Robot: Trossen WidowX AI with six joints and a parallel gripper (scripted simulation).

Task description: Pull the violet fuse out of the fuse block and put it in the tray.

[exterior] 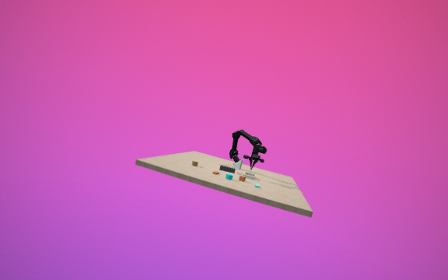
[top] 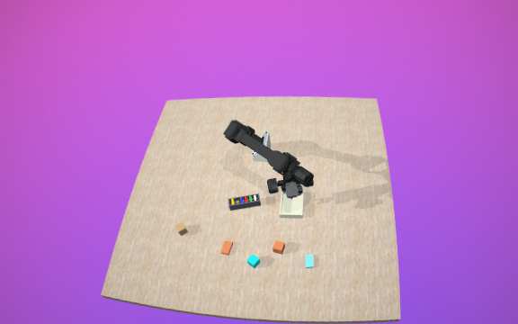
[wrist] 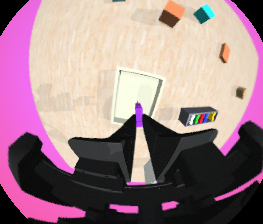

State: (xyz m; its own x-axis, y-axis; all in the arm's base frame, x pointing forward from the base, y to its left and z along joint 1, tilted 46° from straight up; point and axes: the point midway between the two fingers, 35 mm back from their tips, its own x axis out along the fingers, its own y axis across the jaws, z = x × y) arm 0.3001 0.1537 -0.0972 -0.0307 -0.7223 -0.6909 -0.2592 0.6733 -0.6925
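The violet fuse is 10 mm below my gripper tip. Round my gripper tip: cream tray: 90 mm below.
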